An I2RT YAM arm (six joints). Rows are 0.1 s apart.
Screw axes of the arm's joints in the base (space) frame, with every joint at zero. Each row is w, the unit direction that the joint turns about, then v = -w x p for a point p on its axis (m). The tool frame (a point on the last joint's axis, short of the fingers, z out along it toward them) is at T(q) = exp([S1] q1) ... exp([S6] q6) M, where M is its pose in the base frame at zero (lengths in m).
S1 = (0, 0, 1, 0, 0, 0)
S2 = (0, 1, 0, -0.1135, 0, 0.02)
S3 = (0, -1, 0, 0.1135, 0, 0.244)
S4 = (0, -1, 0, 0.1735, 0, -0.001)
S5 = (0, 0, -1, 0, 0.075, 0)
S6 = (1, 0, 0, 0, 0.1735, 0)
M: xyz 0.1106 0 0.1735 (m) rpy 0 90 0 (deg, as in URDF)
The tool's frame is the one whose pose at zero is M.
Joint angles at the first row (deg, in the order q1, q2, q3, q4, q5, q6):
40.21 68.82 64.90 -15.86 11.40 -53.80
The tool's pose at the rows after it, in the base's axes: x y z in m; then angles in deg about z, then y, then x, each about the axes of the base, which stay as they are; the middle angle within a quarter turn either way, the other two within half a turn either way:
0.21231 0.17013 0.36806 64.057 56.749 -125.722
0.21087 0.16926 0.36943 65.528 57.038 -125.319
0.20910 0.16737 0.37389 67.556 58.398 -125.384
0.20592 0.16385 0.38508 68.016 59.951 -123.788
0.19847 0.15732 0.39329 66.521 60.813 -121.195
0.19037 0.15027 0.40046 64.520 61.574 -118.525
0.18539 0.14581 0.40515 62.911 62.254 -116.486
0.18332 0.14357 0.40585 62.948 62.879 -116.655
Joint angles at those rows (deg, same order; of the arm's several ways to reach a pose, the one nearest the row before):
40.20 67.96 64.58 -15.68 11.53 -53.01
40.29 67.59 64.53 -15.68 11.77 -51.24
40.40 67.13 65.04 -16.05 13.10 -49.36
40.40 66.39 66.59 -16.89 14.13 -47.88
40.40 64.42 66.76 -17.45 14.37 -47.51
40.40 62.30 66.72 -18.00 14.57 -47.55
40.40 60.99 66.70 -18.11 14.85 -47.66
40.40 60.40 66.52 -18.37 15.46 -47.81

